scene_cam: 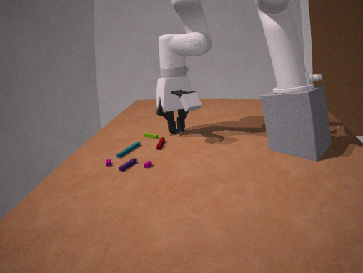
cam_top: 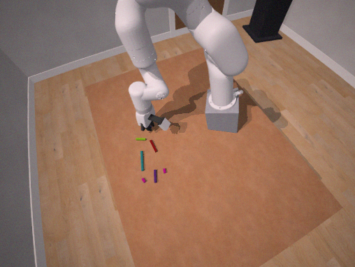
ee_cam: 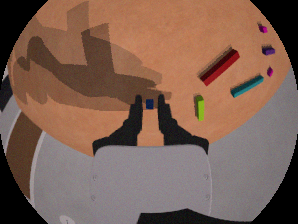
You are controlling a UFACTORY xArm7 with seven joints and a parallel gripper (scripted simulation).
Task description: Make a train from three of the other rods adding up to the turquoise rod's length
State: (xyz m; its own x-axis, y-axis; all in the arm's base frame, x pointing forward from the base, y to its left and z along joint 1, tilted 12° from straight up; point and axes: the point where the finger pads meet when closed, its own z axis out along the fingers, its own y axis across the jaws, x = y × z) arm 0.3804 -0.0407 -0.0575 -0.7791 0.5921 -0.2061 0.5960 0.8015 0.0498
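Now: the blue rod 2 cm below my hand. Also, from my hand: lime rod: 6 cm ahead, 6 cm to the left, 2 cm below; turquoise rod: 7 cm ahead, 18 cm to the left, 2 cm below; red rod: 11 cm to the left, 2 cm below.
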